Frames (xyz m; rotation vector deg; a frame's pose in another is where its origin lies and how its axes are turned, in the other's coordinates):
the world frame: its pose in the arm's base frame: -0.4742 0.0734 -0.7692 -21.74 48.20 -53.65
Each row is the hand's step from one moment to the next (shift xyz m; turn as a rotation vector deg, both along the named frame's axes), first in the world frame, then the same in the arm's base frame.
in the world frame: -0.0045 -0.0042 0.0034 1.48 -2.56 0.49
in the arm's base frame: -0.0011 0.0012 0.0068 -0.57 -2.68 1.21
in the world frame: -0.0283 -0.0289 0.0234 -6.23 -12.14 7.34
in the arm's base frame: -0.0068 0.0058 0.0459 -2.99 -2.08 15.06
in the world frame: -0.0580 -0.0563 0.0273 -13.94 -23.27 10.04
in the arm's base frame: -0.0282 0.0148 0.0791 -9.47 -2.10 27.25
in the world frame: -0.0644 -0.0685 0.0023 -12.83 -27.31 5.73
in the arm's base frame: -0.0563 0.0148 0.0739 -14.67 -5.01 26.51
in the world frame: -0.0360 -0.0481 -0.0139 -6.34 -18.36 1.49
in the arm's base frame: -0.0486 0.0037 0.0378 -10.97 -5.11 15.27
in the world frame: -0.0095 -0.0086 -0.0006 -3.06 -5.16 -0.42
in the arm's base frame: -0.0082 0.0031 0.0094 -4.13 -0.33 4.36
